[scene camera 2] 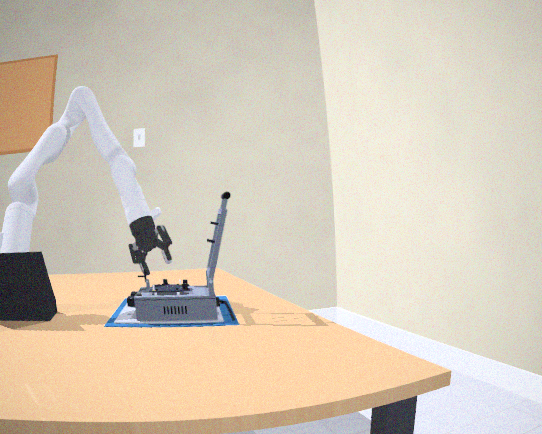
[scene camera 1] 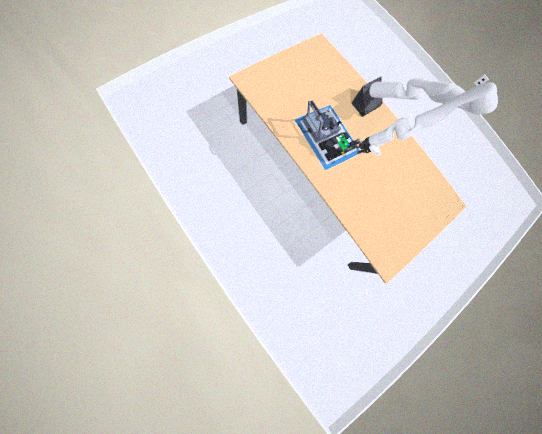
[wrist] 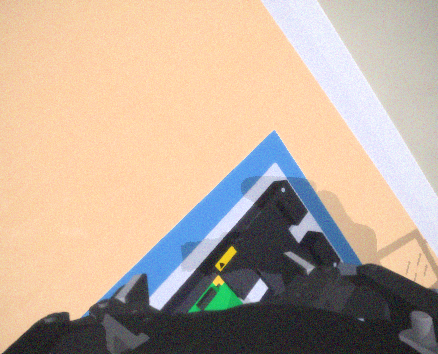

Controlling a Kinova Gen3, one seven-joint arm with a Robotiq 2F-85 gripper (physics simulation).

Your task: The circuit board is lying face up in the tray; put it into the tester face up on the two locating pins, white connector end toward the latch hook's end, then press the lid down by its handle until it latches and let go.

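Frame: origin at the arm's base, x ahead, y left, z up, level; centimetres.
Seen in the pictures: gripper, fingertip midpoint: (scene camera 2: pixel 158 269) (scene camera 1: pixel 352 150) (wrist: pixel 216 278); arm's base at its link origin: (scene camera 2: pixel 11 269) (scene camera 1: pixel 374 89).
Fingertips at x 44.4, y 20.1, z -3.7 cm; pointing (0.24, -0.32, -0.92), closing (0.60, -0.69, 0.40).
Note:
Offsets run from my fingertips to a thing's top centre. Level surfaces: height alone.
The green circuit board @(dx -4.6, dy -8.1, dz -5.8 cm) (scene camera 1: pixel 343 142) (wrist: pixel 219 300) lies face up on the black top of the grey tester (scene camera 1: pixel 329 148) (scene camera 2: pixel 176 306) (wrist: pixel 270 232), mostly hidden by my wrist in the wrist view. A yellow arrow label @(dx +1.9, dy -3.5, dz -5.7 cm) (wrist: pixel 225 258) sits just beyond it. The tester's lid (scene camera 1: pixel 317 118) (scene camera 2: pixel 215 245) stands open, nearly upright, with its handle @(dx +10.0, dy -34.3, dz +19.2 cm) (scene camera 2: pixel 225 195) at the top. My gripper (scene camera 1: pixel 359 145) (scene camera 2: pixel 155 263) (wrist: pixel 216 278) is open and empty. It hangs a little above the board, at the tester's end away from the lid's hinge.
The tester stands on a blue mat @(dz -8.4 cm) (scene camera 1: pixel 324 165) (scene camera 2: pixel 119 318) (wrist: pixel 200 225) on the wooden table @(dz -8.6 cm) (scene camera 1: pixel 398 207) (scene camera 2: pixel 269 366) (wrist: pixel 147 105). The arm's black base box (scene camera 1: pixel 367 101) is behind the tester. The table's edge lies just beyond the mat.

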